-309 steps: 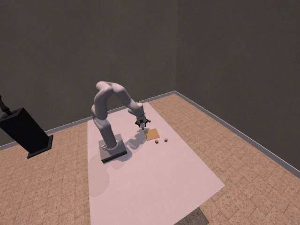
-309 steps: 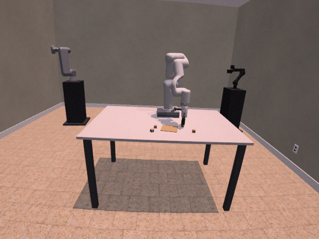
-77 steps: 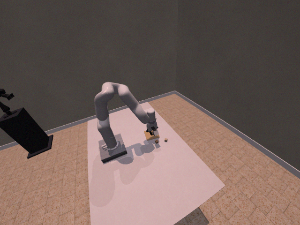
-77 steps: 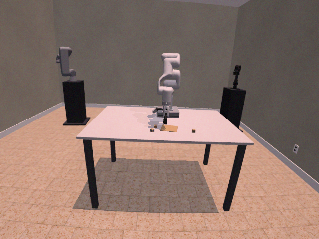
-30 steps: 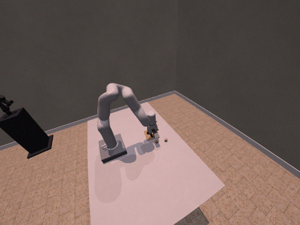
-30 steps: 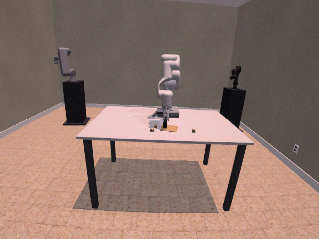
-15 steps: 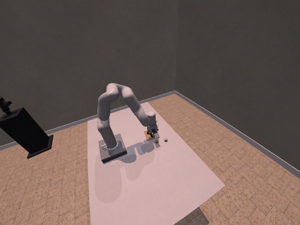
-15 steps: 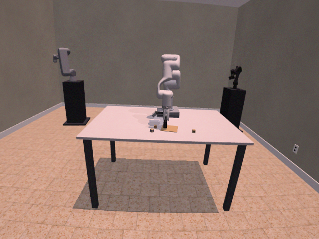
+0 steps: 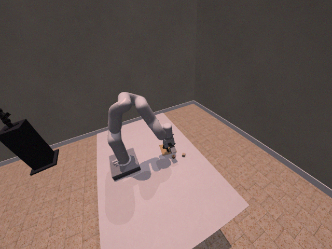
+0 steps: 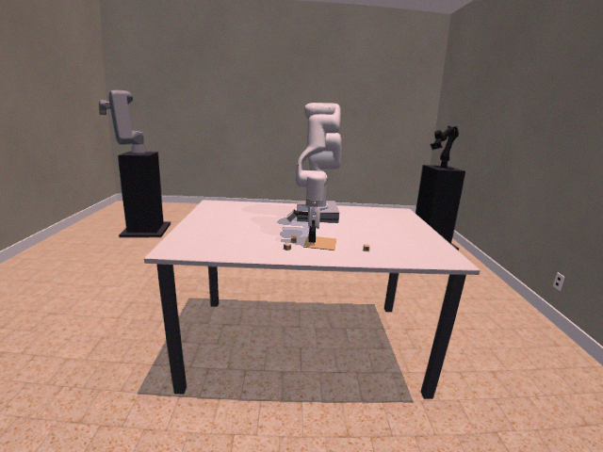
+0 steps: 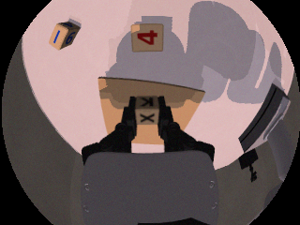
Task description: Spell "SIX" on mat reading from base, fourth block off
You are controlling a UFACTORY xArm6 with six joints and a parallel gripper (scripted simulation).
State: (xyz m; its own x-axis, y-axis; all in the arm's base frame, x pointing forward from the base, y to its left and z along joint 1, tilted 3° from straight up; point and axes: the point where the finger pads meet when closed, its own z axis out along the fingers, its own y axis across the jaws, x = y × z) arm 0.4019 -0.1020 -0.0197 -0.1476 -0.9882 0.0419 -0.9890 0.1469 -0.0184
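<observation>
Now: the tan mat 1 cm ahead of my hand, 4 cm to the left of it and 3 cm below it.
</observation>
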